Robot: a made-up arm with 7 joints.
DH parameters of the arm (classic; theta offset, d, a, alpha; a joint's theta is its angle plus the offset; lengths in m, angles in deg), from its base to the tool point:
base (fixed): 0 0.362 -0.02 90
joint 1: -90 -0.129 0.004 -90
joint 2: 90 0.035 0.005 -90
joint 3: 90 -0.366 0.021 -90
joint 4: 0 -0.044 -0.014 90
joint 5: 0 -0.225 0.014 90
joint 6: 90 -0.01 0.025 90
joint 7: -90 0.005 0.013 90
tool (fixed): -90 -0.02 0 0
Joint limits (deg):
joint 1: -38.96..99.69
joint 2: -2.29..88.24
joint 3: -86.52..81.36
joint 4: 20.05..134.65
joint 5: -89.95..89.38
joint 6: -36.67..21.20
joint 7: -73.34..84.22
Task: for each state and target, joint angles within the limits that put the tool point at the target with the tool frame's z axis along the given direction. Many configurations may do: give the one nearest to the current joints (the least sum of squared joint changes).
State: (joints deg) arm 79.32 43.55 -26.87 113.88 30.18 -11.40 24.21
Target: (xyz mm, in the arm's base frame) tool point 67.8 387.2 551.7 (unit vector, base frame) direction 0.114 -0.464 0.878
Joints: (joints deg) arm 99.33 66.71 -12.03 113.77 27.65 9.99 9.90
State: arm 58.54 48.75 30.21 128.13 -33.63 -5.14 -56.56
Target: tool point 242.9 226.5 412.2 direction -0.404 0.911 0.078
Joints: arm 65.58 9.75 19.49 133.54 -3.24 6.64 -70.38
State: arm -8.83 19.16 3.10 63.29 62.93 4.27 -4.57
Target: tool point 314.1 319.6 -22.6 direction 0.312 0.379 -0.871
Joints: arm 27.60 18.37 1.42 22.19 63.45 9.97 -28.11
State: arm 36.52 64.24 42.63 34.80 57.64 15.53 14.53
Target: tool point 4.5 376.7 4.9 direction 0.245 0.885 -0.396
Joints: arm -4.43 12.32 76.46 71.50 56.27 12.71 -10.02
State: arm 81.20 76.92 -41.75 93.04 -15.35 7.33 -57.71
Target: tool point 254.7 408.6 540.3 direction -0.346 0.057 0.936
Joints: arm 89.30 61.13 -40.25 90.03 -12.99 8.63 -60.20
